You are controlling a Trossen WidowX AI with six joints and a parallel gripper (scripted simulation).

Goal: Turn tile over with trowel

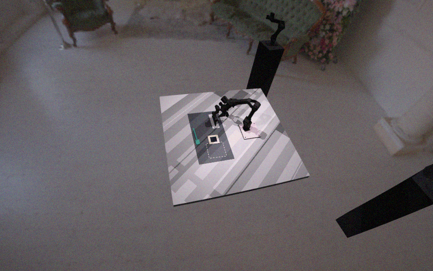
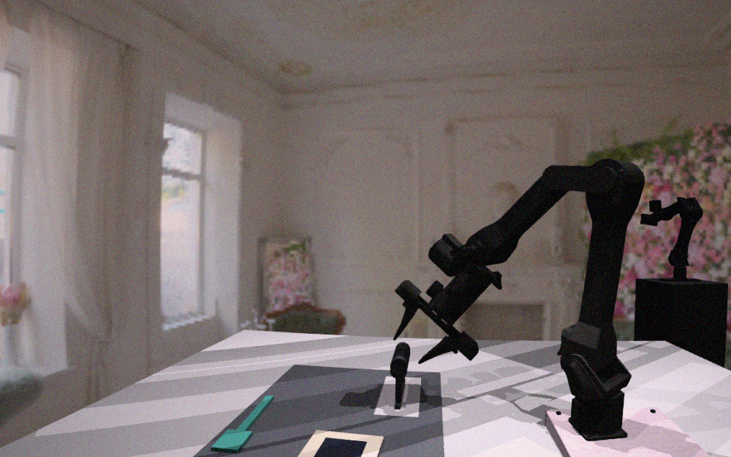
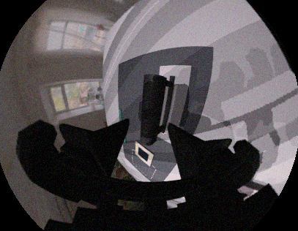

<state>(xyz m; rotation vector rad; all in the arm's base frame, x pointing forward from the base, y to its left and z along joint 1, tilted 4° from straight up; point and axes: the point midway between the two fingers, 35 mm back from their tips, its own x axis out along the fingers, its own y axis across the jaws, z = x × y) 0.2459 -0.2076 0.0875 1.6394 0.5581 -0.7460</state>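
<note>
Now: gripper tip 1 cm short of the trowel, 1 cm to the right of it and 5 cm above it. From my gripper tip the other things lie so: teal flat tool: 26 cm ahead, 15 cm to the left, 9 cm below; then tile: 11 cm ahead, 22 cm to the left, 9 cm below; then dark mat: 12 cm ahead, 15 cm to the left, 11 cm below.
</note>
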